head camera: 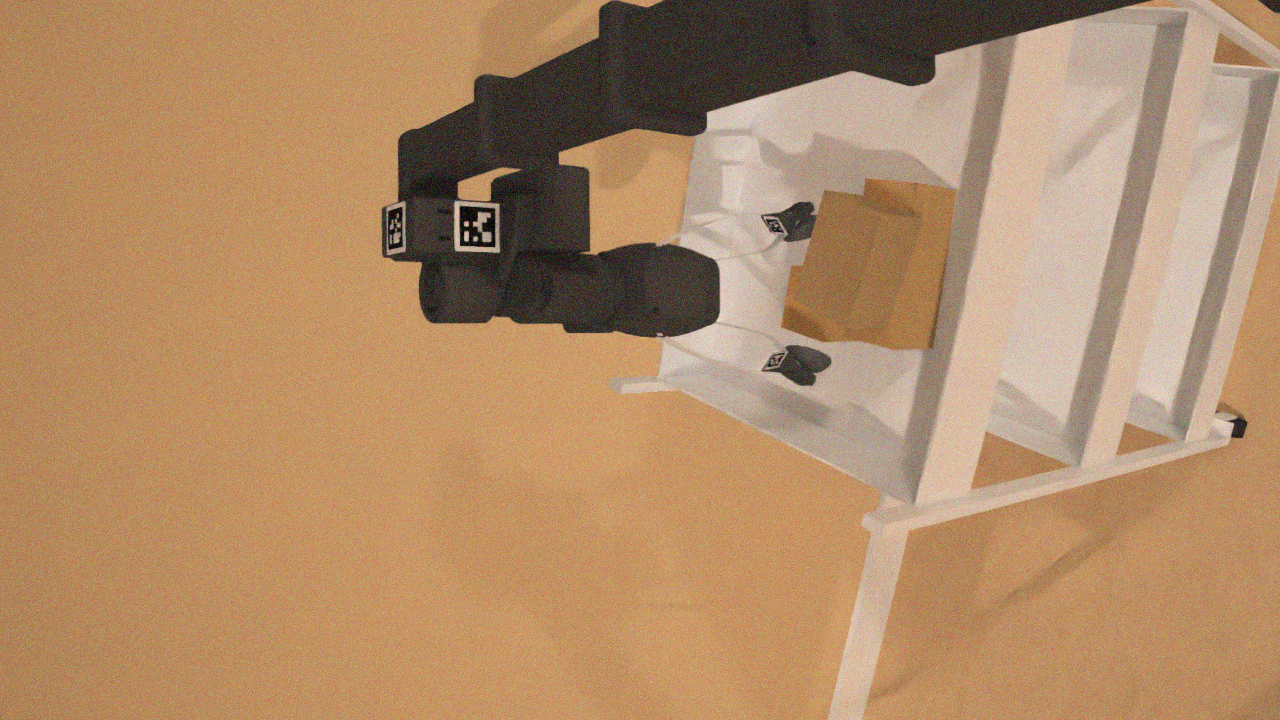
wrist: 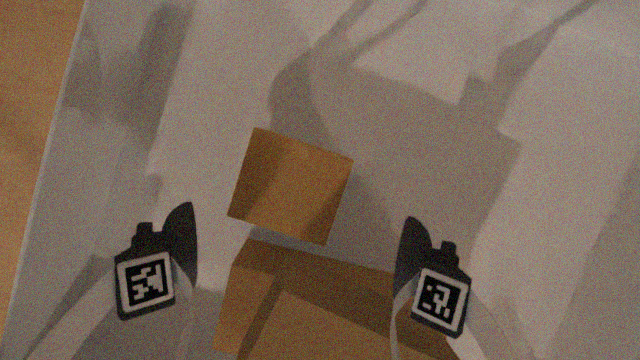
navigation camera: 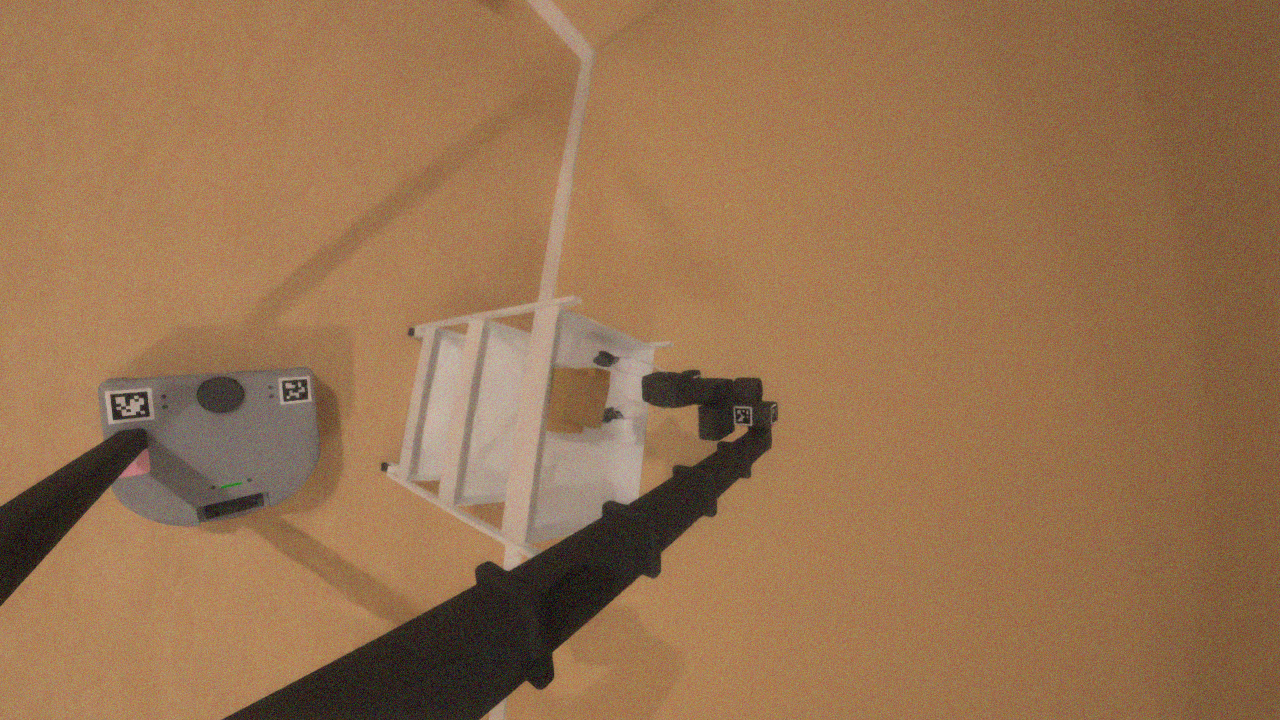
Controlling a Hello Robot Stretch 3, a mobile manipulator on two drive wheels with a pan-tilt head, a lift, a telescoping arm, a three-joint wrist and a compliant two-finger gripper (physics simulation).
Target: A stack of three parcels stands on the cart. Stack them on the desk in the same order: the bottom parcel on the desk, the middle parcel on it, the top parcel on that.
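Seen in the pictures: gripper, fingertip midpoint: (head camera: 821, 294) (wrist: 299, 238); robot's base, link origin: (navigation camera: 221, 392).
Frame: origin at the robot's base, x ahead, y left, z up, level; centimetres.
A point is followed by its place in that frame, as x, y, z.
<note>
Brown parcels (head camera: 926, 277) (navigation camera: 580, 398) stand as a stack on the white cart (head camera: 1002, 268) @[-3.5, -40.8, 69.2] (navigation camera: 529, 411) @[-4.9, -40.4, 69.5], set askew on one another. In the wrist view a smaller brown parcel face (wrist: 292, 185) @[-1.5, -58.8, 71.3] shows beyond a larger brown parcel (wrist: 325, 330) @[-3.4, -53.6, 76.5], with a narrow grey strip between them. How the three parcels are divided is hard to tell. My gripper (head camera: 794, 293) @[-2.0, -56.1, 72.1] (navigation camera: 609, 386) @[-2.0, -56.1, 72.1] (wrist: 299, 238) @[-2.0, -56.1, 72.1] is open, its fingertips wide apart on either side of the stack's near part, with visible gaps beside the smaller face in the wrist view. The desk does not show clearly.
My dark arm (head camera: 751, 62) @[-8.4, -27.2, 107.6] (navigation camera: 572, 573) @[-8.2, -14.8, 107.6] reaches across one end of the cart. My grey base (navigation camera: 214, 438) @[-8.5, 1.8, 16.0] stands left of the cart in the navigation view. A long white bar (head camera: 868, 617) @[51.2, -104.5, 6.1] (navigation camera: 562, 197) @[74.6, -110.3, 5.2] runs out from the cart's side. Brown floor surrounds it.
</note>
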